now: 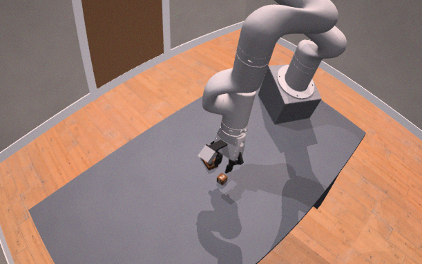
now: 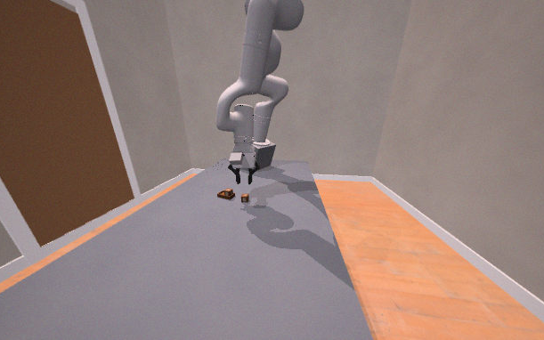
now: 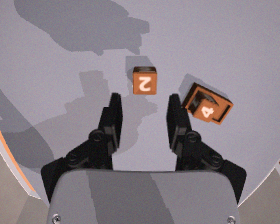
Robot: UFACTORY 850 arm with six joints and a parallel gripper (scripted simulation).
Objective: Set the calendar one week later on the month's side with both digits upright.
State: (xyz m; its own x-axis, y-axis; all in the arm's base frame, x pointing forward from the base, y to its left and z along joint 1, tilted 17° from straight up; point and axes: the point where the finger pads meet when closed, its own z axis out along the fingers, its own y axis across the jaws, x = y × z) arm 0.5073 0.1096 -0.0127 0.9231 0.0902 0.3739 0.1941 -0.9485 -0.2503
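The number cube lies 9 cm below my hand. Also, from my hand: brown wooden calendar tray 10 cm to the right, 10 cm below, 2 cm behind.
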